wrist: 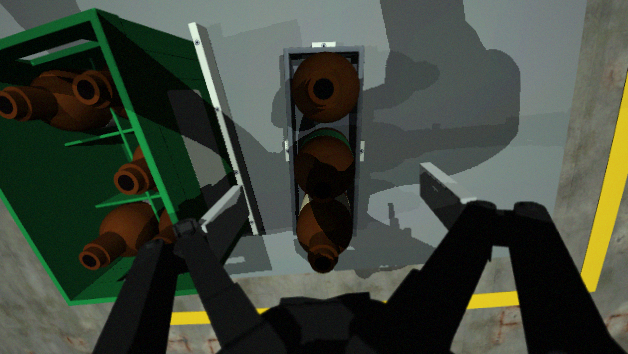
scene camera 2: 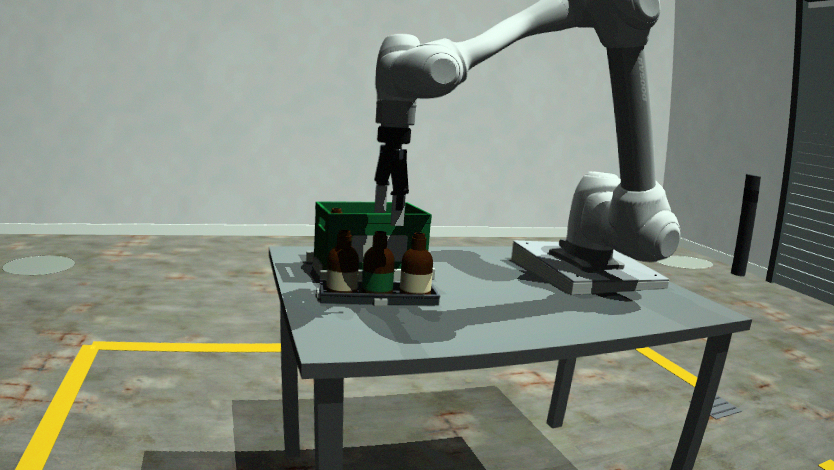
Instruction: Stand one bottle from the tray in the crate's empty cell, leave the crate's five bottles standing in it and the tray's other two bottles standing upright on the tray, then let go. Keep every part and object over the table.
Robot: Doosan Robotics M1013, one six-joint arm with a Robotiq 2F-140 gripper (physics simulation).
Labels:
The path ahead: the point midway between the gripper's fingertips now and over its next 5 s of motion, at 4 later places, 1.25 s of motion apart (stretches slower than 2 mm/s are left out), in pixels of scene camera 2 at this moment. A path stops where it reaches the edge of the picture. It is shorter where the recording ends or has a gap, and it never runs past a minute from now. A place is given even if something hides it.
My gripper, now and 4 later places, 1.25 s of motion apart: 388, 218; 385, 240; 389, 192; 391, 132; 373, 129

